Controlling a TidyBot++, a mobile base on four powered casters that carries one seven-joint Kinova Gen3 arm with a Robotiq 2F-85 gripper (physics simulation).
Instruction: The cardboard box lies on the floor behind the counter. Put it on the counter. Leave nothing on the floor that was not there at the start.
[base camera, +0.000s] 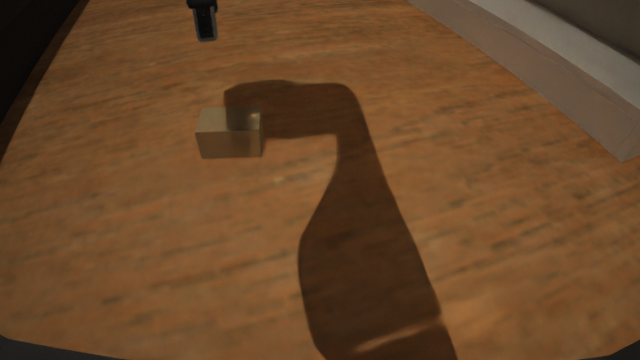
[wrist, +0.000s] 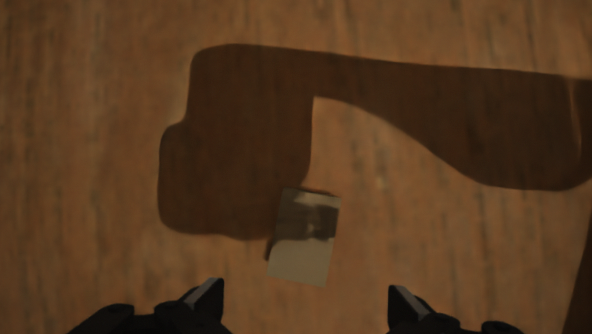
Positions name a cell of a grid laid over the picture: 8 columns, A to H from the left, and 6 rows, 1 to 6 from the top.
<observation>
In view: the gripper (wrist: E6), a cardboard box (base camera: C3) and a shelf unit (base camera: H2).
The cardboard box also shows in the wrist view (wrist: E5).
</observation>
